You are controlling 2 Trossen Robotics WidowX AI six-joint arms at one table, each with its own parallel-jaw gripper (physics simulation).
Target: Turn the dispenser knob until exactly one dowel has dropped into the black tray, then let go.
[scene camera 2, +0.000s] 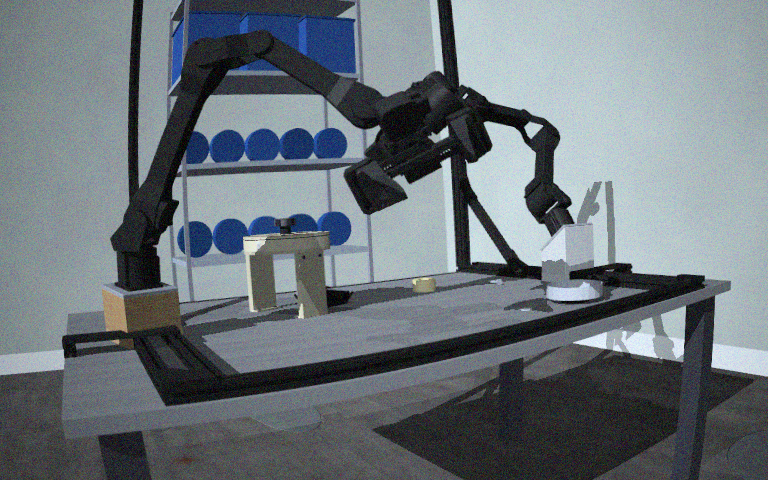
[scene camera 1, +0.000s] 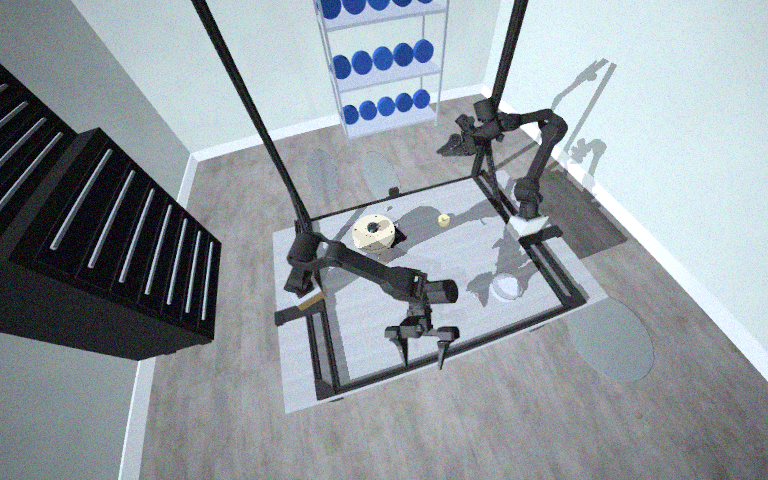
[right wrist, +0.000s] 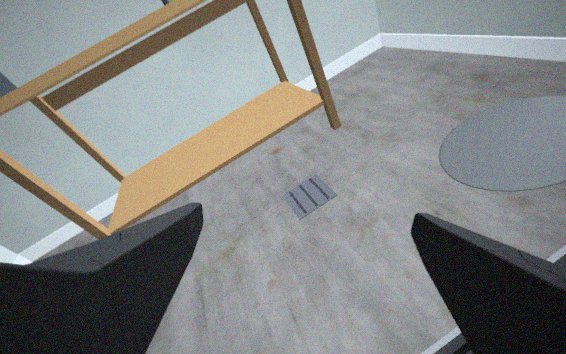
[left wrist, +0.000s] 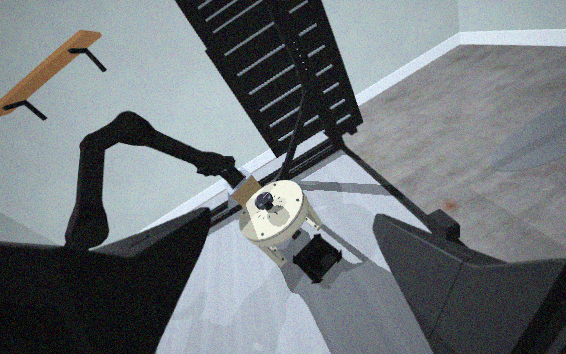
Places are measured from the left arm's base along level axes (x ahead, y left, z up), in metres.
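Pixels of known places: left gripper, fingertip midpoint: (scene camera 1: 439, 153) (left wrist: 293, 218); right gripper, fingertip midpoint: (scene camera 2: 440, 175) (scene camera 1: 422, 368) (right wrist: 307, 218); left arm's base, link origin: (scene camera 2: 566, 235) (scene camera 1: 529, 216); right arm's base, link origin: (scene camera 2: 138, 286) (scene camera 1: 303, 287) (left wrist: 236, 179).
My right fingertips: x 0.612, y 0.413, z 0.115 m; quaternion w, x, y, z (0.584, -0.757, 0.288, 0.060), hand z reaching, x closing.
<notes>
Ahead of a thing's pixels: the offset from my right fingertips to its middle. "pt": to the spot under its first point.
The cream dispenser @(dz -0.086, dx +0.016, dy -0.501 m) (scene camera 1: 362, 240) (scene camera 2: 286, 243) (left wrist: 288, 192) stands upright on legs on the table, with a dark knob @(dz -0.070, dx +0.016, dy -0.501 m) (scene camera 1: 373, 226) (scene camera 2: 284, 225) (left wrist: 264, 201) on top. The black tray @(dz -0.204, dx -0.066, dy -0.535 m) (scene camera 1: 399, 236) (scene camera 2: 339, 296) (left wrist: 317, 257) lies beside its foot; I cannot make out a dowel in it. My left gripper (scene camera 1: 441, 151) (left wrist: 293, 218) is open and empty, high toward the back right of the dispenser in scene camera 1, touching nothing. My right gripper (scene camera 1: 423, 366) (scene camera 2: 421, 169) (right wrist: 307, 218) is open and empty, raised above the front edge, away from the knob.
A small yellow cylinder @(dz -0.203, dx -0.308, dy -0.556 m) (scene camera 1: 443, 220) (scene camera 2: 423, 285) stands right of the dispenser. A white round dish @(dz -0.200, dx -0.407, dy -0.188 m) (scene camera 1: 505, 286) (scene camera 2: 573, 292) lies at the table's right side. Dark rails edge the table. Upright black posts @(pt dz +0.325, dx +0.294, dy -0.732 m) (scene camera 1: 252, 118) (scene camera 2: 134, 90) rise beside it.
</notes>
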